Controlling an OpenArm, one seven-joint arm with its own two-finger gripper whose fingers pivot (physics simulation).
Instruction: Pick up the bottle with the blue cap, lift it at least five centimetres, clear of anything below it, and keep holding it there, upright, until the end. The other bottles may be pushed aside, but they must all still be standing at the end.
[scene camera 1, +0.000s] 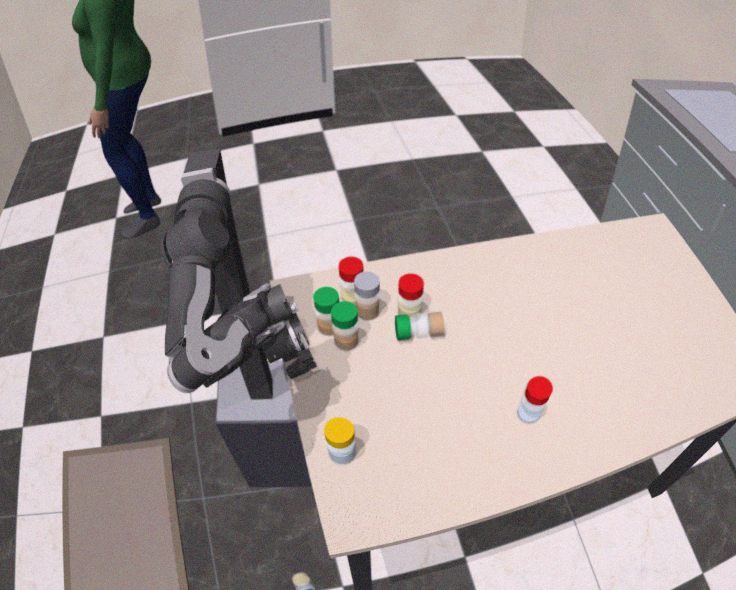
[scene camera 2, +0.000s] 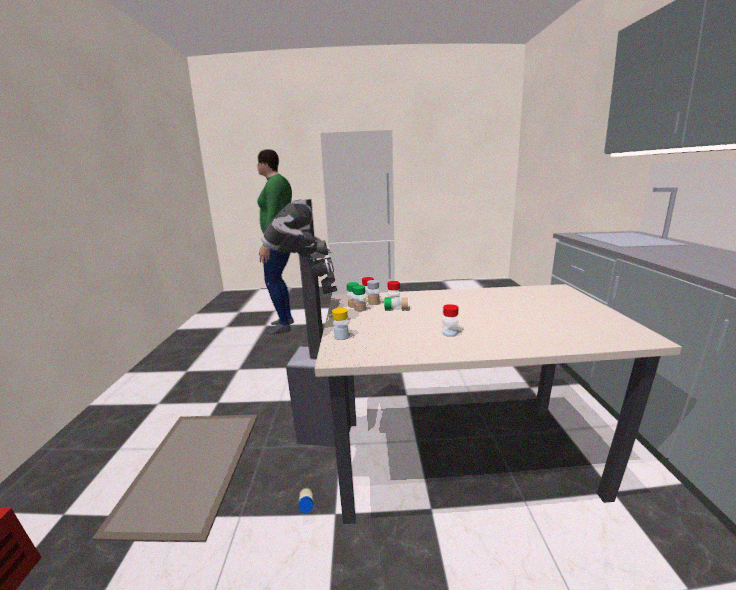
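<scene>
The bottle with the blue cap (scene camera 1: 301, 580) (scene camera 2: 305, 500) lies on its side on the floor, left of the table's near left leg. In scene camera 1 its pale end shows at the bottom edge and its cap is outside the view; in scene camera 2 the blue cap faces the camera. My gripper (scene camera 1: 299, 356) (scene camera 2: 329, 281) is above the table's left edge, far above that bottle, with its fingers drawn close together and no bottle between them. The small gap between the fingertips is hard to see.
Two green-capped bottles (scene camera 1: 344, 324) (scene camera 1: 325, 309), a grey-capped one (scene camera 1: 366, 295) and red-capped ones (scene camera 1: 350, 276) (scene camera 1: 410, 293) (scene camera 1: 534, 399) stand on the table (scene camera 1: 460, 442). A yellow-capped bottle (scene camera 1: 340, 440) (scene camera 2: 340, 323) stands near the left edge. A green-capped bottle (scene camera 1: 419, 325) (scene camera 2: 396, 303) lies sideways.
</scene>
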